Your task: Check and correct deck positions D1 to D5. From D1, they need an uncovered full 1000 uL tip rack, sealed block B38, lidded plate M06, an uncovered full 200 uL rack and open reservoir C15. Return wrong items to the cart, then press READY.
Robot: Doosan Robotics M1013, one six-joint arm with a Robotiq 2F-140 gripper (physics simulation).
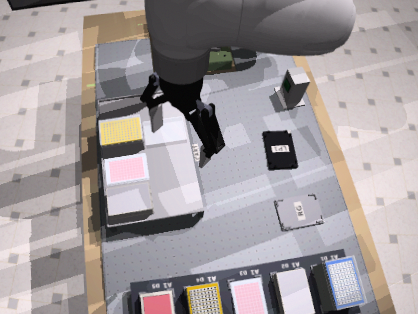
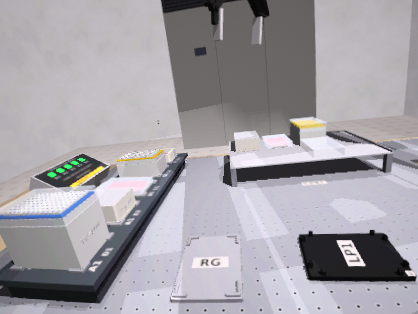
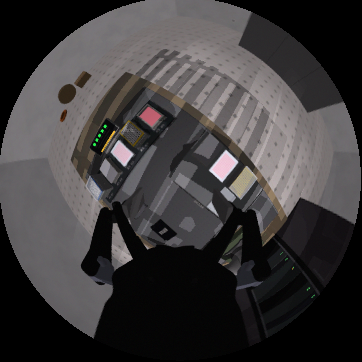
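Pixels of known places: gripper, between the fingertips: point(image 1: 180, 145) point(image 2: 238, 42) point(image 3: 177, 195); arm's base, origin of its link: point(image 3: 239, 250).
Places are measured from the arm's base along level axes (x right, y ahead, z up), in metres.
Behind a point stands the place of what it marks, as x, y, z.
Note:
My gripper point(image 1: 182, 137) {0.208, 0.643, 0.352} point(image 2: 238, 35) {0.208, 0.643, 0.352} point(image 3: 177, 195) {0.208, 0.643, 0.352} is open and empty, high above the cart point(image 1: 175, 185) {0.216, 0.602, 0.022} point(image 2: 300, 159) {0.153, 0.503, 0.021} side. At D1 stands a blue-rimmed tip rack point(image 1: 344, 282) {-0.137, 1.017, 0.114} point(image 2: 47, 205) {-0.170, 0.994, 0.114}, at D2 a pale block point(image 1: 295, 292) {-0.019, 1.000, 0.053} point(image 2: 117, 205) {-0.057, 0.944, 0.047}, at D3 a pink plate point(image 1: 248, 297) {0.105, 0.974, 0.030} point(image 3: 121, 153) {0.104, 0.980, 0.030}, at D4 a yellow-rimmed tip rack point(image 1: 204, 298) {0.223, 0.945, 0.072} point(image 3: 132, 133) {0.229, 0.955, 0.074}, at D5 a red reservoir point(image 1: 157, 304) {0.346, 0.926, 0.026} point(image 3: 150, 115) {0.353, 0.956, 0.026}. The cart bears a covered yellow rack point(image 1: 121, 131) {0.340, 0.418, 0.092} point(image 2: 307, 127) {0.279, 0.431, 0.082}, another pink plate point(image 1: 126, 169) {0.350, 0.521, 0.038} point(image 3: 223, 166) {0.345, 0.517, 0.038}, a grey-white block point(image 1: 128, 197) {0.359, 0.621, 0.063} and a whitish tray point(image 1: 165, 131) {0.206, 0.424, 0.047}. Item codes are unreadable.
A panel point(image 2: 70, 170) {0.108, 1.132, 0.083} point(image 3: 103, 136) {0.130, 1.119, 0.077} with green lights and a yellow bar stands behind the deck. The RG plate point(image 1: 310, 220) {-0.173, 0.807, -0.030} point(image 2: 210, 282) {-0.194, 0.767, -0.031} and black LP1 plate point(image 1: 280, 162) {-0.149, 0.590, -0.028} point(image 2: 375, 250) {-0.172, 0.501, -0.029} lie on the table. A small upright device point(image 1: 295, 85) {-0.265, 0.369, 0.083} stands near the table edge.

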